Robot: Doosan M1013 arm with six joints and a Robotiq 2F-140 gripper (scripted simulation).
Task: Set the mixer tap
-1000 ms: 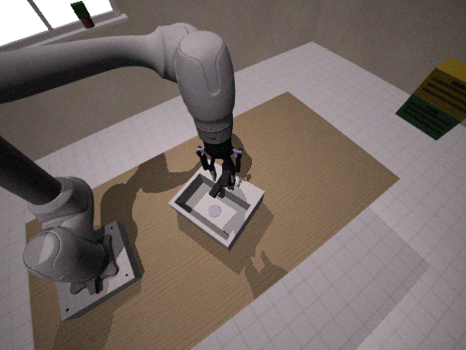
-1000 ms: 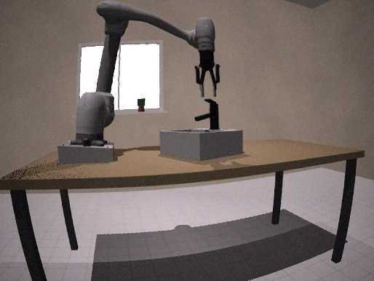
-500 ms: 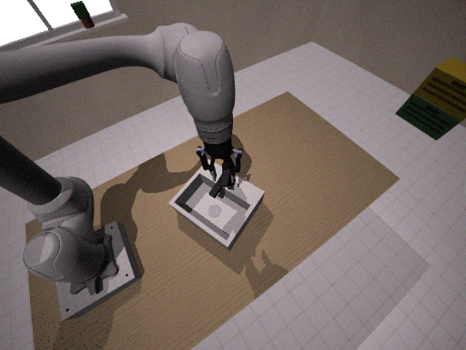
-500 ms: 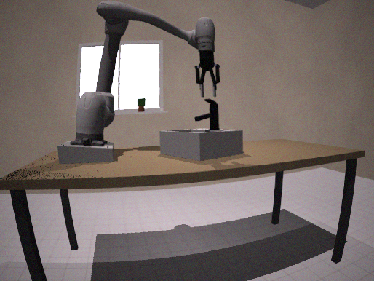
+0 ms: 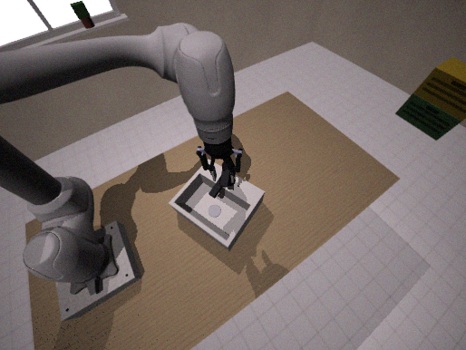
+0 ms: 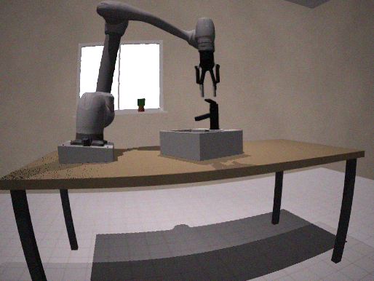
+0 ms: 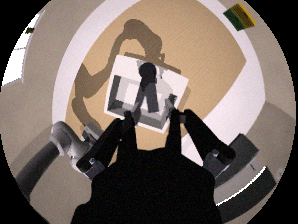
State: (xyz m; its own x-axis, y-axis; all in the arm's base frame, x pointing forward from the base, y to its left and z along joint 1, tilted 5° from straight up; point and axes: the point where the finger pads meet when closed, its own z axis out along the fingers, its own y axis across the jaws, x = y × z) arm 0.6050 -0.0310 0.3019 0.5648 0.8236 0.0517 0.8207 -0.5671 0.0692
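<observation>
My hand is 30 mm short of the black mixer tap, 50 mm to the right of it and 100 mm above it. The rest, counted from my hand: sink basin 60 mm behind, 20 mm to the left, 290 mm below.
</observation>
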